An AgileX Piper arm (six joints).
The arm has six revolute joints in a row. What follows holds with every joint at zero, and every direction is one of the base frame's.
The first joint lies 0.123 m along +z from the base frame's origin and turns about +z.
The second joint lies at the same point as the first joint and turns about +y.
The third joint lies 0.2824 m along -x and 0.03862 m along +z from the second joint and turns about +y.
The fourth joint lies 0.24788 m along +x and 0.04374 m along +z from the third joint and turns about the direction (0.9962, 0, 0.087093).
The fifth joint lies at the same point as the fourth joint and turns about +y.
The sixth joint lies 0.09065 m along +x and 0.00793 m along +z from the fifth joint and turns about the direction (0.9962, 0, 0.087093).
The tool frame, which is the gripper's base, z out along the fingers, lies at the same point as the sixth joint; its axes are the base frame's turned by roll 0, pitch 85 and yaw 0 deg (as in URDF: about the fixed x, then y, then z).
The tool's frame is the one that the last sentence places.
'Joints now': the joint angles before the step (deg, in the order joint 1, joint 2, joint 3, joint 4, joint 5, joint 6). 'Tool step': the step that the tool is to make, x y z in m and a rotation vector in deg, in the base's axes. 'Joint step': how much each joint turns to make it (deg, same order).
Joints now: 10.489 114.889 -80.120 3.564 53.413 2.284
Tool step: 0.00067 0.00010 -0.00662 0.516 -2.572 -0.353
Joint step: -0.001 0.000 1.823 0.215 -4.454 -0.003
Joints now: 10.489 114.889 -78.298 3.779 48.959 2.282
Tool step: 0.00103 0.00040 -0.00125 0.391 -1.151 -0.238
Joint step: 0.000 -0.001 0.409 0.274 -1.615 0.000
